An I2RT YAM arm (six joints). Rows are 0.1 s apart.
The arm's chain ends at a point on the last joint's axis. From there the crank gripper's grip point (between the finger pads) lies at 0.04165 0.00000 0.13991 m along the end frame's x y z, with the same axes.
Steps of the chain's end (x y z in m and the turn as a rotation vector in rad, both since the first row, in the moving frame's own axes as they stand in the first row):
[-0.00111 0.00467 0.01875 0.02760 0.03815 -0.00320]
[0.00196 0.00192 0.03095 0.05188 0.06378 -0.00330]
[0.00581 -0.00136 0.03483 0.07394 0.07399 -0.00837]
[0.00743 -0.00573 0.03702 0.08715 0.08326 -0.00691]
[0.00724 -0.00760 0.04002 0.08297 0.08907 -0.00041]
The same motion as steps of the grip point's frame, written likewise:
[0.00419 0.00069 0.01700 0.02760 0.03815 -0.00320]
[0.01078 -0.00541 0.02782 0.05188 0.06378 -0.00330]
[0.01598 -0.01196 0.03098 0.07394 0.07399 -0.00837]
[0.01886 -0.01807 0.03253 0.08715 0.08326 -0.00691]
[0.01950 -0.01905 0.03528 0.08297 0.08907 -0.00041]

